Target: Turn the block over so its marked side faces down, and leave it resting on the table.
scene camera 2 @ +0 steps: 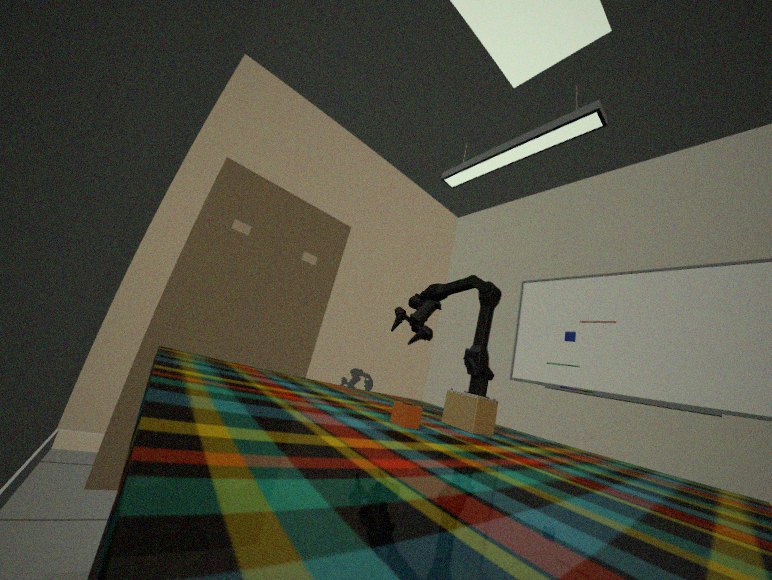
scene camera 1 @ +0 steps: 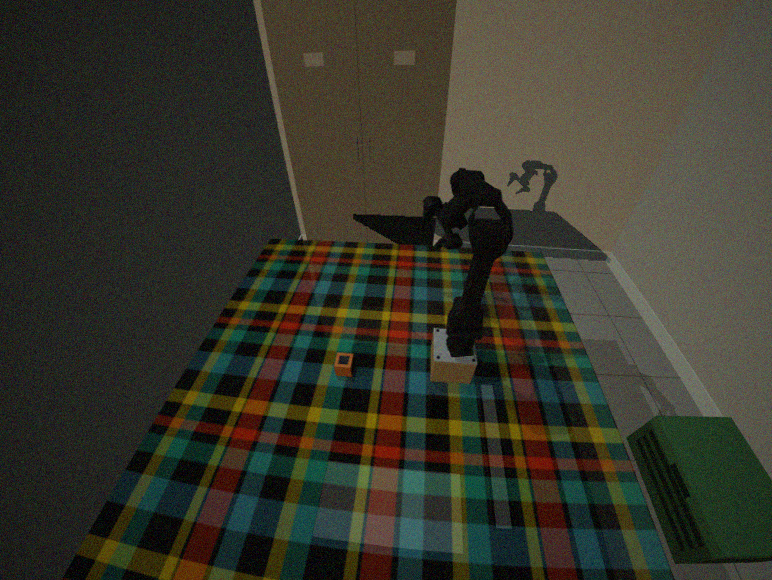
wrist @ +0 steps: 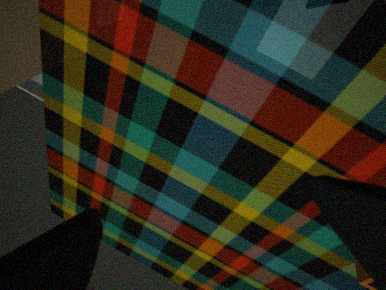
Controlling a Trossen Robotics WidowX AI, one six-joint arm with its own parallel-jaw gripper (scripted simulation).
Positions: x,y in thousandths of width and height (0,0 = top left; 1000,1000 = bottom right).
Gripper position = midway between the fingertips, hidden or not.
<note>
The gripper (scene camera 1: 554,409) is open, holding nothing.
The gripper also shows in scene camera 2 (scene camera 2: 517,582) and in the wrist view (wrist: 538,702).
</note>
